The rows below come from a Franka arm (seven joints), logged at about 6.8 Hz.
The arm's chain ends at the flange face. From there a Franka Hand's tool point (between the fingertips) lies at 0.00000 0.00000 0.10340 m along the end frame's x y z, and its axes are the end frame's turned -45 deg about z.
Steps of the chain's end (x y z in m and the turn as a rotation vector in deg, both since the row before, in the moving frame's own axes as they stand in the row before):
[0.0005, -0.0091, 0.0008, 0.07, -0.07, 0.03]
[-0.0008, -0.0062, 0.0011, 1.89, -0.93, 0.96]
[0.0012, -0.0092, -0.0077, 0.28, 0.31, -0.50]
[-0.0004, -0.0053, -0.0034, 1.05, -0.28, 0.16]
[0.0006, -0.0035, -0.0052, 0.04, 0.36, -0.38]
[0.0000, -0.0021, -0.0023, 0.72, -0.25, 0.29]
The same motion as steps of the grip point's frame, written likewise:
[0.0068, -0.0063, 0.0008, 0.10, 0.00, 0.03]
[0.0051, -0.0085, 0.0010, 1.99, 0.68, 0.96]
[0.0081, -0.0056, -0.0077, -0.02, 0.42, -0.50]
[0.0044, -0.0057, -0.0034, 0.94, 0.54, 0.16]
[0.0034, -0.0016, -0.0052, -0.23, 0.28, -0.38]
[0.0021, -0.0027, -0.0023, 0.69, 0.33, 0.29]

